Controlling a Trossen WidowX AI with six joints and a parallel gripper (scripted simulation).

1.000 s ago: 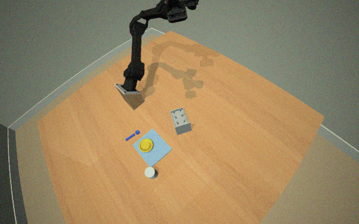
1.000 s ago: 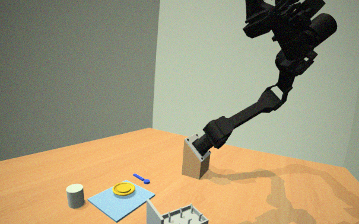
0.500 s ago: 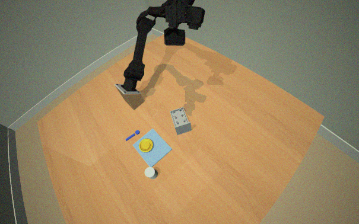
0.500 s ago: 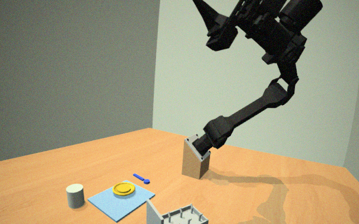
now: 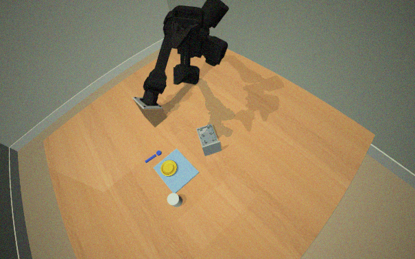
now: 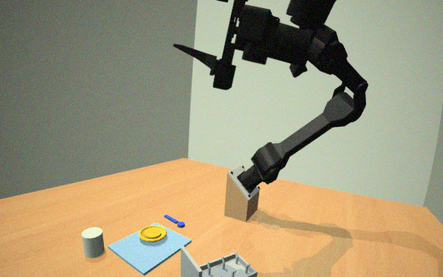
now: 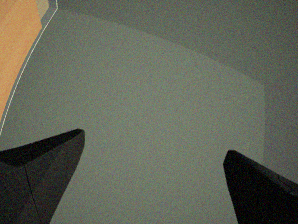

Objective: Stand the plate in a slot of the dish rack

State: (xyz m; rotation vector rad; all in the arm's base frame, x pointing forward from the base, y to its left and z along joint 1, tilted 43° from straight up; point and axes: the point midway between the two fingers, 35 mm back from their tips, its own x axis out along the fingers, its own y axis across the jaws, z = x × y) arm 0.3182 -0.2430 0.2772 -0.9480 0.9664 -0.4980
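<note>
Now: gripper tip 450 mm above the yellow plate, 130 mm to the left of it and 90 mm past it. From my gripper tip the other things lie so: grey dish rack: 440 mm below, 80 mm to the left, 50 mm behind; small blue spoon: 460 mm below, 190 mm behind, 130 mm to the right; white cup: 440 mm below, 200 mm to the right, 30 mm ahead.
</note>
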